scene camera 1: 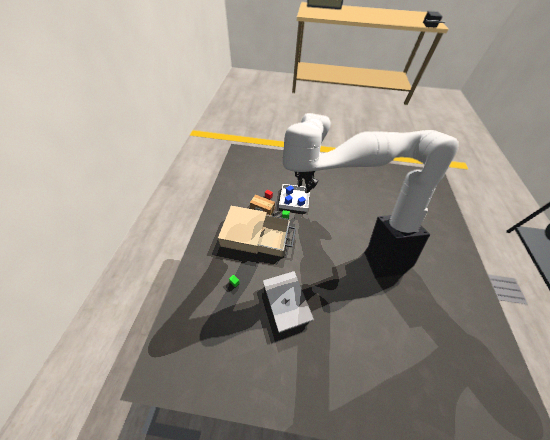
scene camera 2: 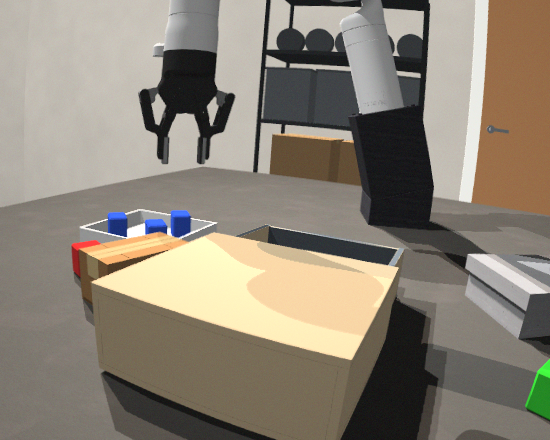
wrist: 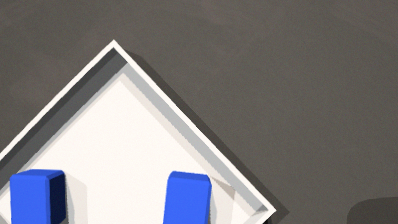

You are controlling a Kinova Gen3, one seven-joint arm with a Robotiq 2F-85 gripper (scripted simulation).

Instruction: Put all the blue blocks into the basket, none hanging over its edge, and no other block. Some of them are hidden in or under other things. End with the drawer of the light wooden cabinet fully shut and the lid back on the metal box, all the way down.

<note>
The pictures show: my gripper, a light wooden cabinet and a white basket.
</note>
